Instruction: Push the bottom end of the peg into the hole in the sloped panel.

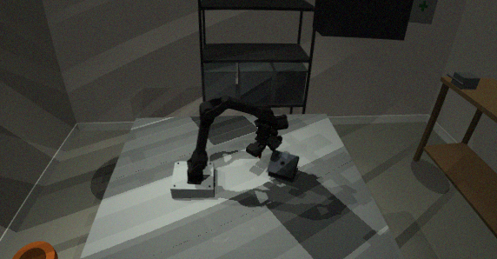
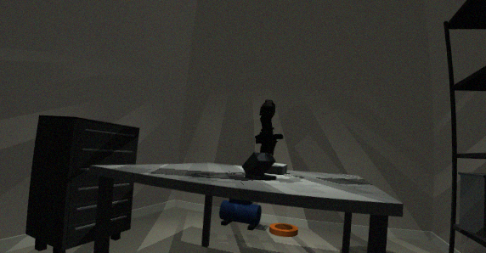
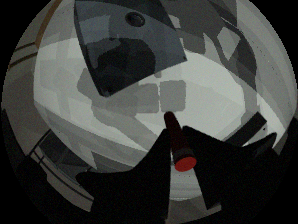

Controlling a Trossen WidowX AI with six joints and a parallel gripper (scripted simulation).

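My gripper tip is now 110 mm short of the sloped panel, 50 mm above it and 20 mm to the left of it. Also, from my gripper tip: red round peg: 20 mm above.
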